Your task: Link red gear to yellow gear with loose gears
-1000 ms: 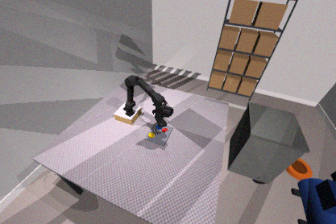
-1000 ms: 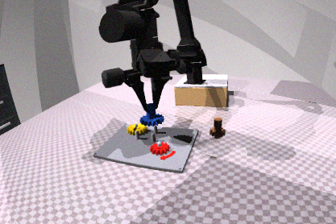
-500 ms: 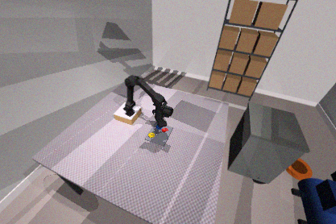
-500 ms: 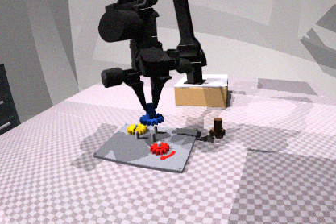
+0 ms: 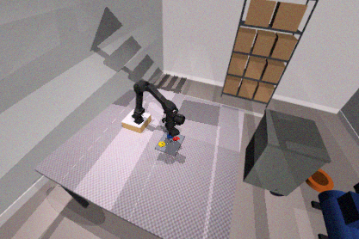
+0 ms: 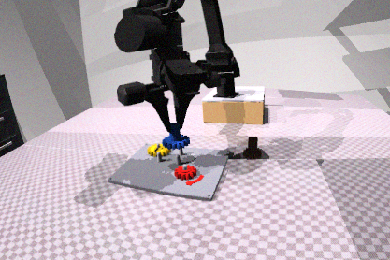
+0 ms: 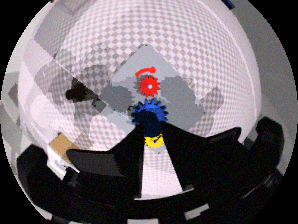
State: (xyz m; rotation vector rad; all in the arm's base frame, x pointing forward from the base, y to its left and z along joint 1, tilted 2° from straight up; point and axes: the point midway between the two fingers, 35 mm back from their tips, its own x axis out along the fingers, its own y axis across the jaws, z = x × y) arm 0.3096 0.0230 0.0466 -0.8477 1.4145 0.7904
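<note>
The grey board lies 80 mm below my gripper tip, 10 mm to the right of it and 10 mm ahead of it. Round my gripper tip: blue gear: 10 mm below; then red gear: 70 mm below, 30 mm to the left, 30 mm ahead; then red arrow: 70 mm below, 60 mm to the left, 40 mm ahead.
</note>
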